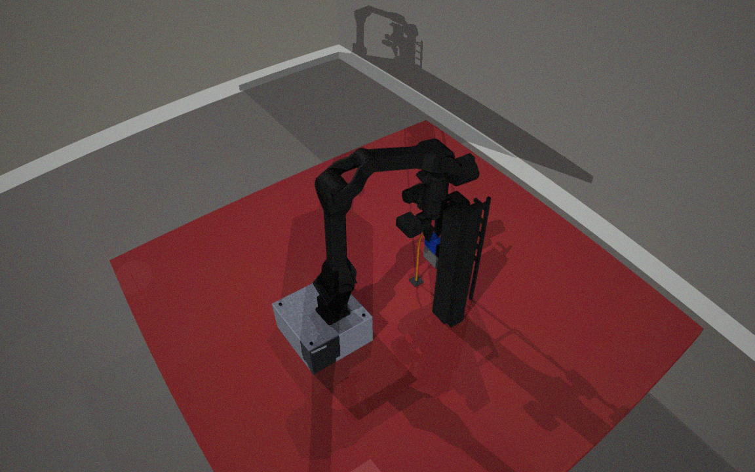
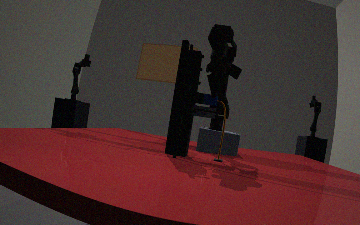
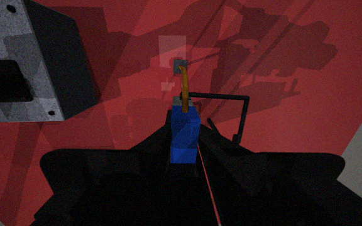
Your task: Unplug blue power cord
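Right now the blue plug is 30 mm to the right of my gripper tip. Round my gripper tip: black power strip 100 mm to the right, 30 mm below, 10 mm behind.
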